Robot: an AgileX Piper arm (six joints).
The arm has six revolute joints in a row. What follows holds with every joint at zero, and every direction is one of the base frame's. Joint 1 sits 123.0 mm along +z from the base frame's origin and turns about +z. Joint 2 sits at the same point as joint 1 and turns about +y. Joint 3 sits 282.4 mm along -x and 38.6 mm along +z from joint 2 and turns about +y. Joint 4 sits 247.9 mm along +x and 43.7 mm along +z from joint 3 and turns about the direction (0.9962, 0, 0.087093). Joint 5 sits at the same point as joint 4 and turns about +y. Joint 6 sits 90.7 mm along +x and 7.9 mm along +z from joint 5 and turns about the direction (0.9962, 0, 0.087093). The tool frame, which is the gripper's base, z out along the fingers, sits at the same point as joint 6; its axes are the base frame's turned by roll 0.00, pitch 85.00 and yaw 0.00 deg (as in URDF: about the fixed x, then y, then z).
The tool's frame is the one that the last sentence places.
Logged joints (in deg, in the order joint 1, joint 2, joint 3, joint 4, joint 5, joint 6), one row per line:
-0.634 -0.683 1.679 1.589 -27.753 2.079
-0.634 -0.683 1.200 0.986 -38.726 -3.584
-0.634 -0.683 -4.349 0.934 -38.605 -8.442
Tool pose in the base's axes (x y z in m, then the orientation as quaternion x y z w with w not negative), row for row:
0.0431 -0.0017 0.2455 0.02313 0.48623 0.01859 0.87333
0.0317 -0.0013 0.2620 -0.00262 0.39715 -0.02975 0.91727
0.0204 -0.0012 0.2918 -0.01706 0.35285 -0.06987 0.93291
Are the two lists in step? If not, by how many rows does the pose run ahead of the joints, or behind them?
They are in step.
